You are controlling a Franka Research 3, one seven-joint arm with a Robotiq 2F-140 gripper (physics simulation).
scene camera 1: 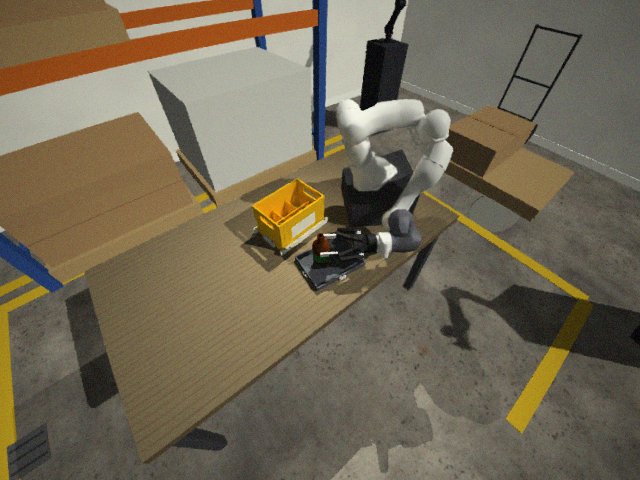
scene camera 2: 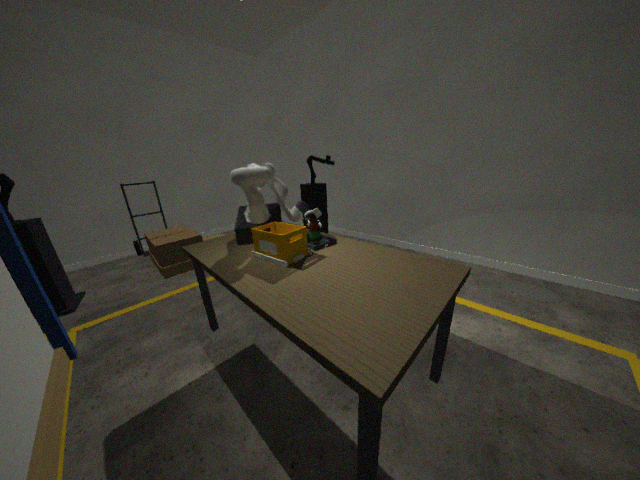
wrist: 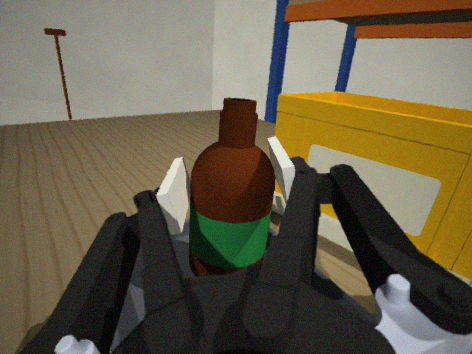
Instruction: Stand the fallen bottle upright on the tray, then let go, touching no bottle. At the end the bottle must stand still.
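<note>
The brown bottle with a green label is upright, neck up, at the tray. Its base is low over or on the dark tray; the frames do not clearly show whether it touches. My gripper comes in nearly level from the robot's side and is shut on the bottle, with a white fingertip pad on each side of its body. In the wrist view the bottle's lower end is hidden behind the gripper.
A yellow crate with inner dividers stands close beside the tray, to the right of the gripper in the wrist view. The wooden table has its long edge near the tray. Shelving and cardboard boxes stand beyond the table.
</note>
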